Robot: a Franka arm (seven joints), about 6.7 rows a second.
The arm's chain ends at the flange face. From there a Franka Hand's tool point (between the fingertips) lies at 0.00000 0.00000 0.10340 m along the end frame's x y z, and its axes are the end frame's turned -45 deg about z.
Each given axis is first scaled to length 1.
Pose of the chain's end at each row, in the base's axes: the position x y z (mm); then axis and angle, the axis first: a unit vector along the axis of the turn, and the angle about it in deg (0 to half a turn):
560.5 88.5 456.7 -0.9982 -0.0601 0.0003 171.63
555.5 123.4 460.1 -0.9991 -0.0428 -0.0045 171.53
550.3 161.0 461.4 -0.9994 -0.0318 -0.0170 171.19
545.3 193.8 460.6 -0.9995 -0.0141 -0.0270 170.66
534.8 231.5 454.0 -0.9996 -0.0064 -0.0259 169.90
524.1 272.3 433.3 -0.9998 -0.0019 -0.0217 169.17
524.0 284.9 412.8 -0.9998 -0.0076 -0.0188 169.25
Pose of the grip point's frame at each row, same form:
559.5 103.5 354.4 -0.8989 -0.4373 -0.0277 172.25
555.8 138.7 357.8 -0.9062 -0.4217 -0.0325 172.37
553.3 176.9 359.3 -0.9103 -0.4115 -0.0451 172.61
550.6 210.7 358.7 -0.9169 -0.3951 -0.0561 172.56
540.0 249.7 352.3 -0.9199 -0.3879 -0.0577 171.81
528.5 291.7 331.8 -0.9217 -0.3838 -0.0562 170.95
527.7 304.2 311.3 -0.9196 -0.3891 -0.0533 170.89

